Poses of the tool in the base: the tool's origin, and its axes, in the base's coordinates. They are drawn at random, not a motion.
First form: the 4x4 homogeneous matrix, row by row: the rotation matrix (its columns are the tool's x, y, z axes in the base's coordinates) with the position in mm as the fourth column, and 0 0 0 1 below. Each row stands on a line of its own.
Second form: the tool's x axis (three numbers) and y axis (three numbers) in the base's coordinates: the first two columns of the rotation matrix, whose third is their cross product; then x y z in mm. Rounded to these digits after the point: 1 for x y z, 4 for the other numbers.
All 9 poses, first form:
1:
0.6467 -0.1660 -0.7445 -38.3
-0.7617 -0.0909 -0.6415 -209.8
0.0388 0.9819 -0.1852 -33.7
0 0 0 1
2:
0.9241 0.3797 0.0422 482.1
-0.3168 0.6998 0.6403 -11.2
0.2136 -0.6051 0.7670 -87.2
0 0 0 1
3:
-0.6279 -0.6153 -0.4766 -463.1
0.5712 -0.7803 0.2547 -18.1
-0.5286 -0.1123 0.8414 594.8
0 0 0 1
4:
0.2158 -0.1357 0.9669 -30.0
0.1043 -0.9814 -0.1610 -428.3
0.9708 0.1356 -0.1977 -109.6
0 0 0 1
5:
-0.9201 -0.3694 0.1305 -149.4
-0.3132 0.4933 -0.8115 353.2
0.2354 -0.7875 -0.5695 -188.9
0 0 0 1
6:
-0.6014 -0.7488 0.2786 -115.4
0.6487 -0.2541 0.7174 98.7
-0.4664 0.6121 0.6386 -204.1
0 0 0 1
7:
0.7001 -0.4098 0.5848 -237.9
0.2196 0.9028 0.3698 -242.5
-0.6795 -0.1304 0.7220 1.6
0 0 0 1
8:
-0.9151 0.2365 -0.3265 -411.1
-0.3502 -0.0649 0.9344 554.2
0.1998 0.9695 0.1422 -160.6
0 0 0 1
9:
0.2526 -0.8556 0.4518 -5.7
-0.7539 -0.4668 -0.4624 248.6
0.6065 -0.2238 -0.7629 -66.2
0 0 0 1
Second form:
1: 0.6467 -0.7617 0.0388 -0.1660 -0.0909 0.9819 -38.3 -209.8 -33.7
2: 0.9241 -0.3168 0.2136 0.3797 0.6998 -0.6051 482.1 -11.2 -87.2
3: -0.6279 0.5712 -0.5286 -0.6153 -0.7803 -0.1123 -463.1 -18.1 594.8
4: 0.2158 0.1043 0.9708 -0.1357 -0.9814 0.1356 -30.0 -428.3 -109.6
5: -0.9201 -0.3132 0.2354 -0.3694 0.4933 -0.7875 -149.4 353.2 -188.9
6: -0.6014 0.6487 -0.4664 -0.7488 -0.2541 0.6121 -115.4 98.7 -204.1
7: 0.7001 0.2196 -0.6795 -0.4098 0.9028 -0.1304 -237.9 -242.5 1.6
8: -0.9151 -0.3502 0.1998 0.2365 -0.0649 0.9695 -411.1 554.2 -160.6
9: 0.2526 -0.7539 0.6065 -0.8556 -0.4668 -0.2238 -5.7 248.6 -66.2
